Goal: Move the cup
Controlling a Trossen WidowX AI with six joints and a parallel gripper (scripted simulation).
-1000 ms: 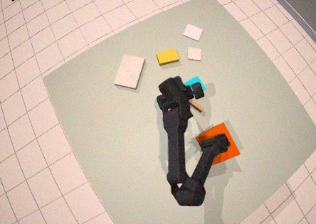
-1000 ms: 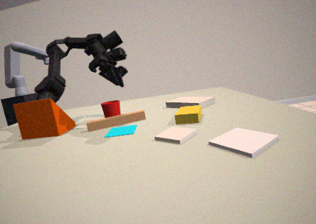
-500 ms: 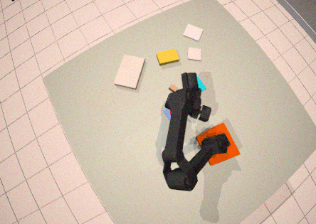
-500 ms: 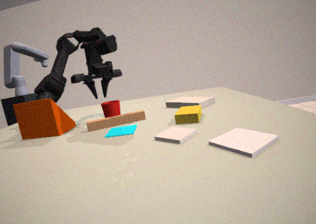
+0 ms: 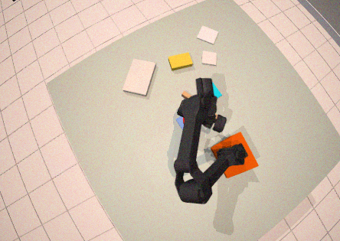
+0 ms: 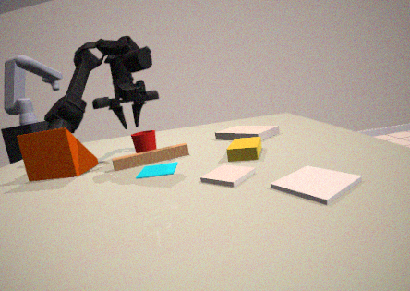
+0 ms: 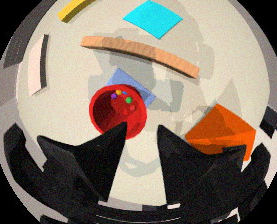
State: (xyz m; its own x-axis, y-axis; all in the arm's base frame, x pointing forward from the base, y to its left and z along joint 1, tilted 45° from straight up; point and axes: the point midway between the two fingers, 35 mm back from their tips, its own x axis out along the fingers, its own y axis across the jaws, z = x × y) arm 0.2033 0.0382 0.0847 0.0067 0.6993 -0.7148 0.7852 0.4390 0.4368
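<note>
My gripper tip is now 60 mm above the red cup, 30 mm short of it and 20 mm to the right of it. The rest, counted from my gripper tip: cyan pad (150 mm to the right, 110 mm ahead, 100 mm below); brown bar (90 mm below, 70 mm ahead, 60 mm to the right); yellow block (320 mm ahead, 90 mm to the right, 80 mm below).
</note>
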